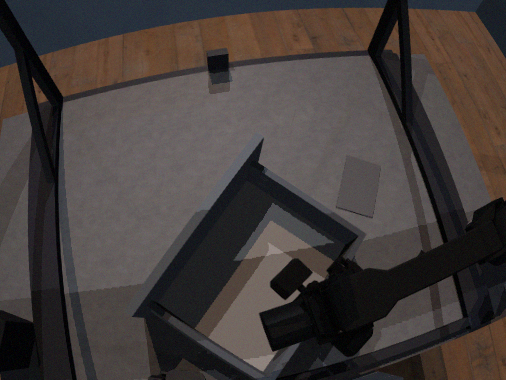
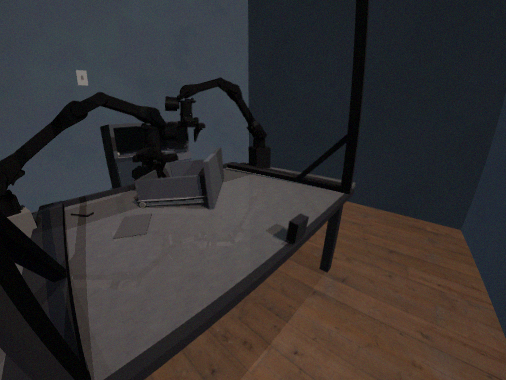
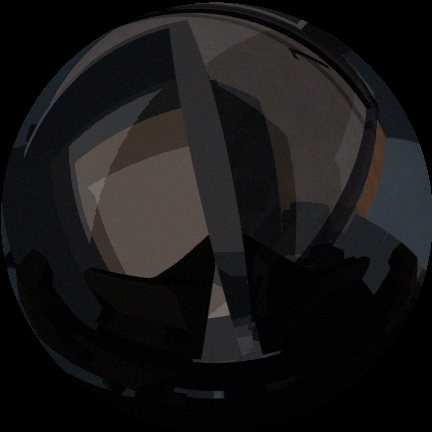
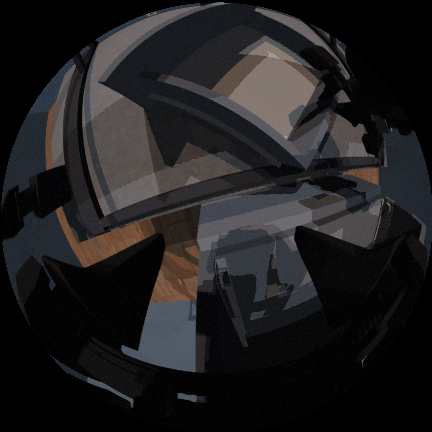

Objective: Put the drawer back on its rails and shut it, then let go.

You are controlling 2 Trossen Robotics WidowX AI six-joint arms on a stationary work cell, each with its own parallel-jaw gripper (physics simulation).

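Where they show: left gripper, fingertip midpoint: (image 3: 226, 240) (image 4: 321, 102); right gripper, fingertip midpoint: (image 2: 186, 142) (image 4: 231, 236); left arm's base, origin of the base link: (image 2: 4, 214); right arm's base, origin of the base link: (image 2: 259, 147) (image 4: 33, 196).
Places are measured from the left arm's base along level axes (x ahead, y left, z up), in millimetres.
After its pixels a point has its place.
Note:
The grey drawer (image 1: 240, 324) {x 595, y -134, z -51 mm} (image 2: 165, 186) {x 369, y -258, z 2 mm} (image 4: 261, 84) {x 556, y -159, z -51 mm} sits out of the cabinet on the table, with its tall front panel (image 1: 219, 196) {x 528, y -331, z 83 mm} (image 2: 214, 181) {x 482, y -378, z 2 mm} turned toward the table's middle. My left gripper (image 1: 343, 264) (image 2: 151, 158) (image 3: 226, 240) {x 468, y -91, z -15 mm} is shut on the drawer's back wall (image 3: 201, 160) {x 425, y -116, z 24 mm}, which runs up between the two fingers. My right gripper (image 2: 196, 130) (image 4: 231, 236) {x 725, y -34, z 108 mm} is open and empty. It hangs in the air above the drawer's far end, over the dark cabinet (image 2: 108, 154) (image 4: 250, 213) at the table's back edge.
A flat grey sheet (image 1: 358, 186) {x 234, y -265, z -69 mm} (image 2: 132, 225) {x 223, y -266, z -69 mm} lies on the table beside the drawer. A small black block (image 1: 217, 60) {x 363, y -685, z -31 mm} (image 2: 297, 227) {x 331, y -699, z -23 mm} stands at the table's edge. Tall black frame posts (image 1: 404, 56) {x -8, y -450, z 65 mm} (image 2: 355, 113) {x 759, y -812, z 241 mm} rise at one corner.

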